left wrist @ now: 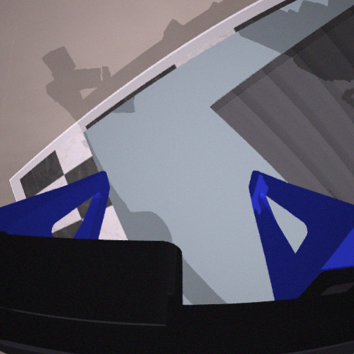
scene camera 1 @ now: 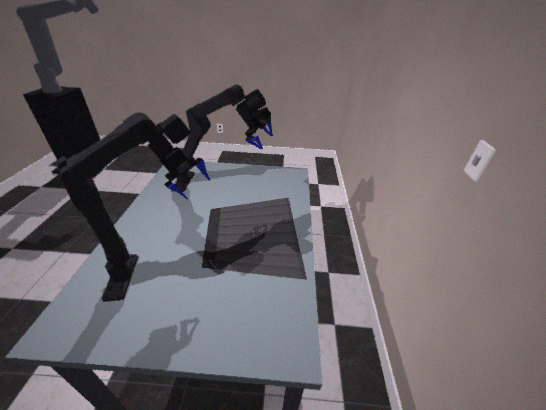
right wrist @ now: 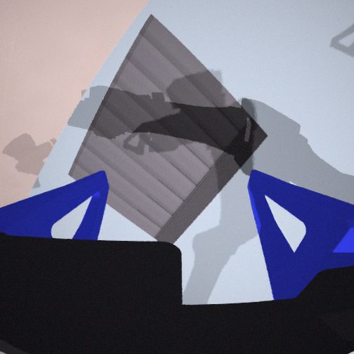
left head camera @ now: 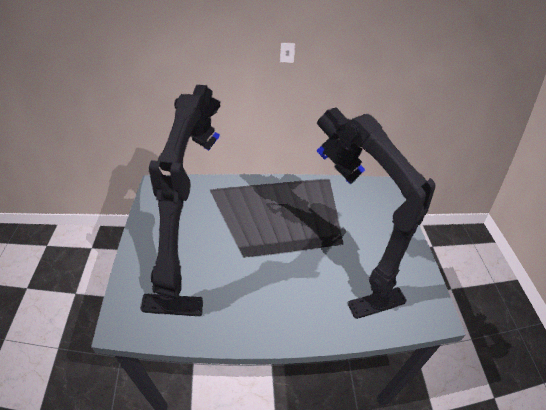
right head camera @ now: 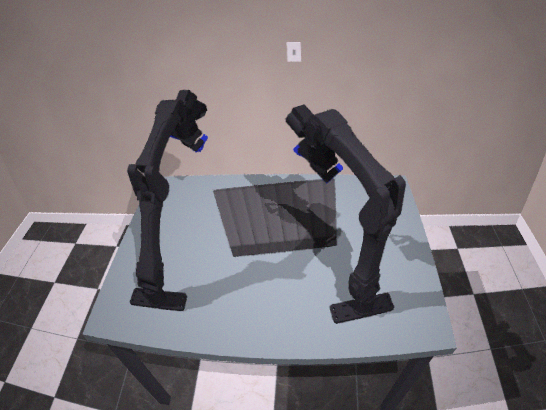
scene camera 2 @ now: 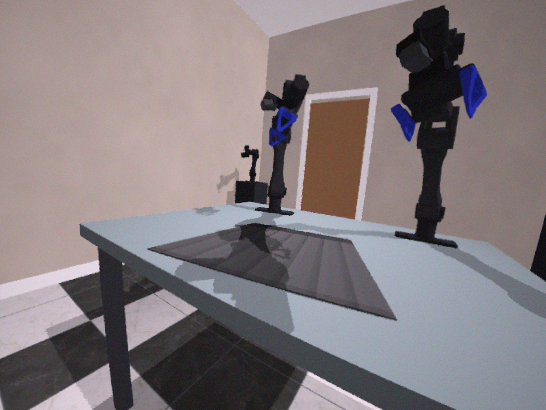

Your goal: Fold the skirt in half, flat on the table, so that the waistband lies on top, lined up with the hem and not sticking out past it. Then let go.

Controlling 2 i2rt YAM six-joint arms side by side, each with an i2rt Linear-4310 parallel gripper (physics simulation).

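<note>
The dark grey pleated skirt (left head camera: 250,220) (right head camera: 247,215) (scene camera 1: 250,215) (scene camera 2: 325,270) (left wrist: 310,115) (right wrist: 150,170) lies flat and spread out on the table. Its darker waistband (left head camera: 270,249) (right head camera: 265,247) (scene camera 1: 211,230) (right wrist: 195,215) runs along the side nearer the arm bases; the wider hem (left head camera: 270,185) lies toward the far table edge. My left gripper (right head camera: 188,140) (scene camera 1: 266,141) (scene camera 2: 440,129) (left wrist: 178,178) is open and empty, high up, off the skirt's left side in the head views. My right gripper (left head camera: 341,161) (right head camera: 318,158) (scene camera 1: 198,188) (right wrist: 177,178) is open and empty, high above the table. Neither touches the skirt.
The pale blue table (left head camera: 270,330) (right head camera: 270,330) (scene camera 1: 240,330) carries both arm bases (left head camera: 172,304) (left head camera: 377,303) at its near side. Arm shadows cross the skirt and the table. The wall rises beyond the far table edge. A brown door (scene camera 2: 335,155) shows behind the arms in scene camera 2.
</note>
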